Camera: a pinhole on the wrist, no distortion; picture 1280 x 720 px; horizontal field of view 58.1 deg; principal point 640.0 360.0 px. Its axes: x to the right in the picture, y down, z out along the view. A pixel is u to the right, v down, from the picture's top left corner.
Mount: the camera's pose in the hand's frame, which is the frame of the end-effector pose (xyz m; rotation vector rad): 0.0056 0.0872 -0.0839 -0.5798 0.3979 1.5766
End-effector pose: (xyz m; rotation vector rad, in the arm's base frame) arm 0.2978 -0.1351 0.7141 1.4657 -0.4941 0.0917
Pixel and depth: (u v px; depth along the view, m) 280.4 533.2 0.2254
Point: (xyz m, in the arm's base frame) 0.1572 -0.2346 0.8421
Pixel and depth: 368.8 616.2 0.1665
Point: 0.1810 -0.1729 0.8336
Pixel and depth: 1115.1 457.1 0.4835
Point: -0.0276 -0.2286 1.1664
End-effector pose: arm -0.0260 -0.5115 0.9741 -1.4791 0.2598 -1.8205
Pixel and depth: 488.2 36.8 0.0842
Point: 0.0215 -0.6147 0.9103
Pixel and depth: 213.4 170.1 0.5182
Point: 0.4845 -0.5598 0.9968
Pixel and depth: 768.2 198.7 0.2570
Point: 0.1848 -0.6643 0.8606
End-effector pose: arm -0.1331 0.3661 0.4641 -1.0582 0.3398 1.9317
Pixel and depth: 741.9 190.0 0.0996
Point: -0.2538 0.2782 0.4291
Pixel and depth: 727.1 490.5 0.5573
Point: -0.6336 0.2408 0.6955
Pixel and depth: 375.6 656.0 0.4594
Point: -0.4796 0.3241 0.7563
